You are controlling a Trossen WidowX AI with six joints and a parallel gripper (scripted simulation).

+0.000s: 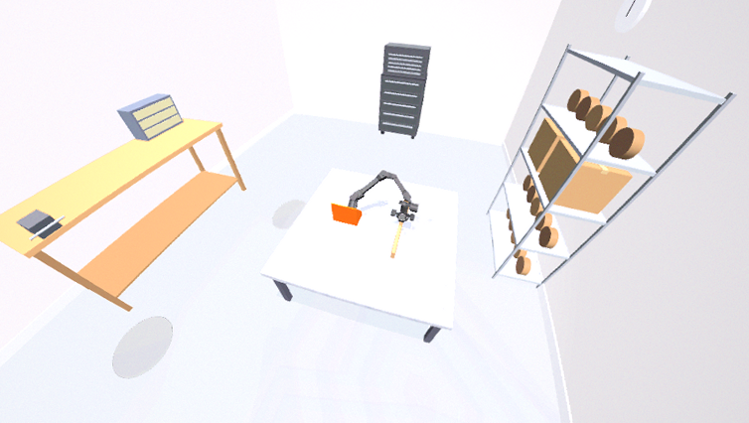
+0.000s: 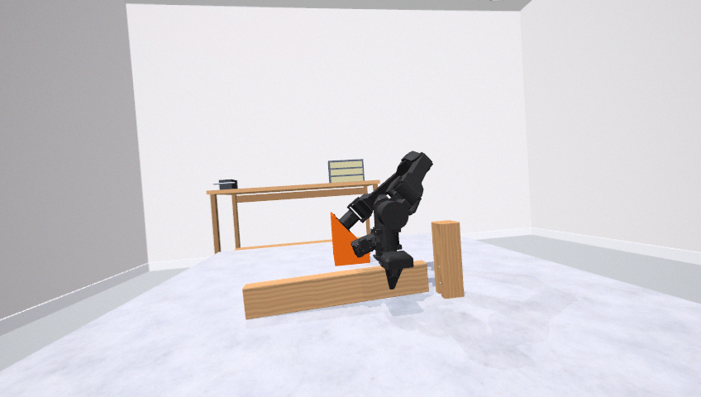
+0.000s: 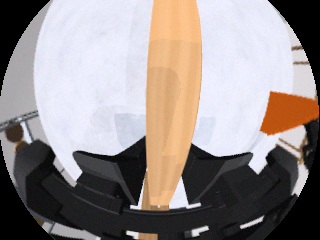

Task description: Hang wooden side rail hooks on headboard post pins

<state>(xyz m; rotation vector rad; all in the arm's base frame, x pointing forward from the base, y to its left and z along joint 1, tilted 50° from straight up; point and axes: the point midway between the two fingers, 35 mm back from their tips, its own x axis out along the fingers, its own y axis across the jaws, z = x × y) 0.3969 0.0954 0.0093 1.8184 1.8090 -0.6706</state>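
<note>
Right now the headboard post is 10 mm ahead of my gripper tip, 150 mm to the left of it and 50 mm above it.
</note>
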